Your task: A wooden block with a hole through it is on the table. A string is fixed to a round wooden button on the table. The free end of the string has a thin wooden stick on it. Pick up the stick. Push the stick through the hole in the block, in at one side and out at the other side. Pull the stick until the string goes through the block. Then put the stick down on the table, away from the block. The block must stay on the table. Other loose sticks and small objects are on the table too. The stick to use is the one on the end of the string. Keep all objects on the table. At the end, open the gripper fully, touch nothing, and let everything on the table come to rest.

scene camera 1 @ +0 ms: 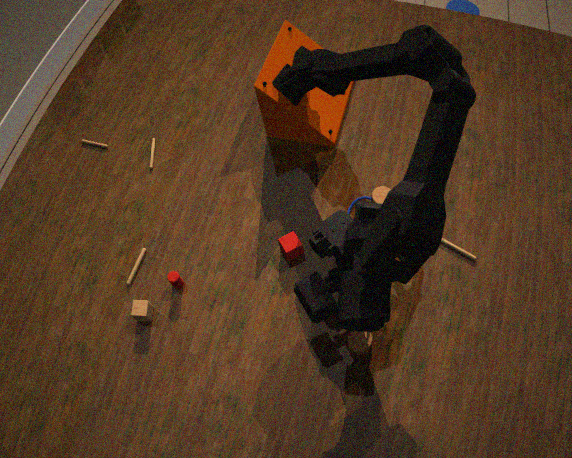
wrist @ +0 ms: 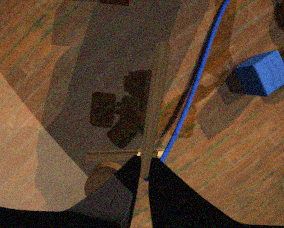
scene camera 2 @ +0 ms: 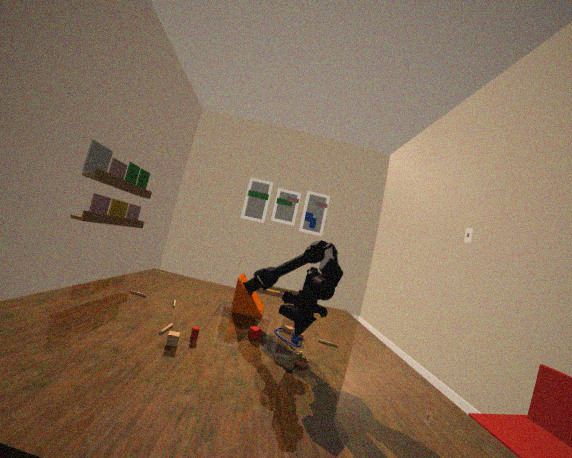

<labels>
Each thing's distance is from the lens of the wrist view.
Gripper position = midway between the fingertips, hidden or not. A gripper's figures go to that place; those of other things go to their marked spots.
my gripper (wrist: pixel 144 163): 0.10 m
thin wooden stick (wrist: pixel 159 75): 0.08 m
</labels>
